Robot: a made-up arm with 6 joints.
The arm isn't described. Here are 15 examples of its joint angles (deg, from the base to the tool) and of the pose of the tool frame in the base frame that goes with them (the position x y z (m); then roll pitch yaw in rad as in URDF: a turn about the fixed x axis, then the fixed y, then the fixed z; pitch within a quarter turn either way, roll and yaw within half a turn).
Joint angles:
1: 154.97 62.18 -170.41 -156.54 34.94 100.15
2: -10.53 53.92 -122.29 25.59 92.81 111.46
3: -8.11 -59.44 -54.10 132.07 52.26 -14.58
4: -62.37 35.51 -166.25 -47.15 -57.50 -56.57
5: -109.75 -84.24 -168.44 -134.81 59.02 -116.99
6: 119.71 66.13 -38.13 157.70 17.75 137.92
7: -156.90 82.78 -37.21 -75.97 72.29 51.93
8: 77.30 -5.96 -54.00 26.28 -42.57 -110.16
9: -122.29 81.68 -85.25 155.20 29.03 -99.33
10: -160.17 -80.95 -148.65 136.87 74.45 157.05
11: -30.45 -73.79 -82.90 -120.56 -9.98 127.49
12: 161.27 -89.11 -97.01 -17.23 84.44 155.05
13: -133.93 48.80 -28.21 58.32 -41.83 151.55
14: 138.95 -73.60 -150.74 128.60 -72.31 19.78
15: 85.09 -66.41 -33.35 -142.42 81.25 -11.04
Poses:
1: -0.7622 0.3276 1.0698 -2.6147 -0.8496 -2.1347
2: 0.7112 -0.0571 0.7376 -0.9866 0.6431 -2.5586
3: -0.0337 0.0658 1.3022 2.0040 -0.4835 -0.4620
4: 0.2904 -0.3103 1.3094 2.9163 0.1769 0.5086
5: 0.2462 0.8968 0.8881 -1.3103 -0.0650 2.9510
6: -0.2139 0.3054 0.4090 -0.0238 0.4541 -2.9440
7: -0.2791 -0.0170 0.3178 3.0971 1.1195 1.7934
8: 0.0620 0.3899 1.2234 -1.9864 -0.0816 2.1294
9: -0.3426 -0.4709 0.2463 0.2890 0.2842 -2.8442
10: 0.8301 0.2249 0.9917 1.1726 0.6351 -1.6627
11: -0.3006 0.2510 1.3078 3.0336 -0.9902 2.6046
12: 0.4579 -0.1516 1.1656 2.2448 0.7616 1.9619
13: -0.3467 -0.2646 0.5899 0.4195 0.6696 0.8302
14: 0.4667 -0.3535 1.1003 -2.6652 0.0187 2.0326
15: 0.0094 -0.0382 1.2319 -2.7484 -0.2998 1.0956
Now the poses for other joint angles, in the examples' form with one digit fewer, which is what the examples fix.
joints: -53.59 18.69 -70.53 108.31 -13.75 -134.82
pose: 0.268 -0.494 0.973 -0.795 -0.202 -0.624
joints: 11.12 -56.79 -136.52 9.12 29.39 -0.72
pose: -0.579 -0.097 1.452 2.931 -0.769 -2.889
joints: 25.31 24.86 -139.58 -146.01 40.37 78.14
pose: 0.512 0.288 1.381 -2.742 -0.846 1.704
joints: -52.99 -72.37 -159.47 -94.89 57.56 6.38
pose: -0.558 0.680 1.137 1.301 -0.605 2.118
